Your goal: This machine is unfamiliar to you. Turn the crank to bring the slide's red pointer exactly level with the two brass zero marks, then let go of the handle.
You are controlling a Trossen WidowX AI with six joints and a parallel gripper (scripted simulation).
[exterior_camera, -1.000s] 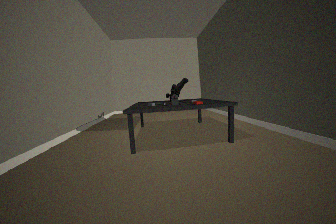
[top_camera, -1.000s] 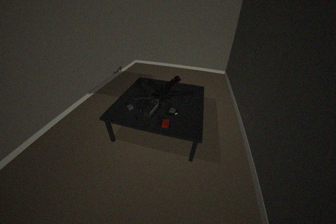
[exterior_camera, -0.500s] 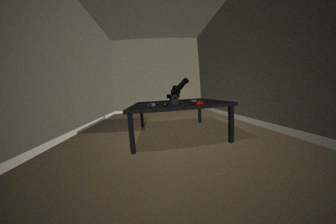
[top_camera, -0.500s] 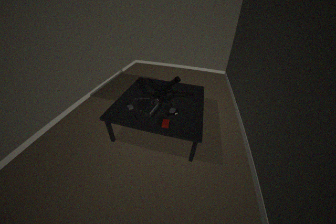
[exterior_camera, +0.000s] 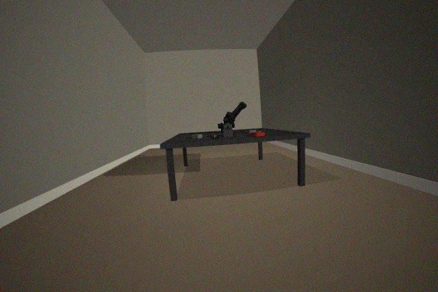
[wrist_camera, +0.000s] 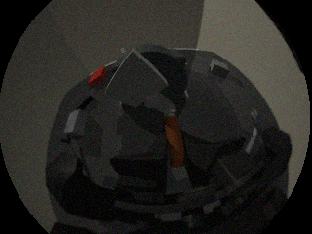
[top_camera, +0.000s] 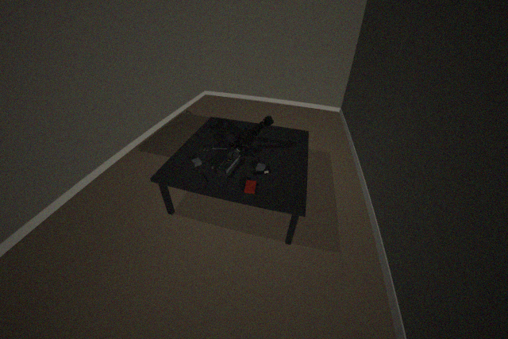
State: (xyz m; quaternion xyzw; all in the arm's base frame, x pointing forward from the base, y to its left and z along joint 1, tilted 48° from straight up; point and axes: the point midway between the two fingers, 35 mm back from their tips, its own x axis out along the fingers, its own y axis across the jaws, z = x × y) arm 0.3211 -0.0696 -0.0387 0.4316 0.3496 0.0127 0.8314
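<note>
My gripper tip is now 130 mm short of the red pointer, 40 mm below it and 20 mm to the left of it. Round my gripper tip: crank handle (30 mm above, 20 mm behind).
</note>
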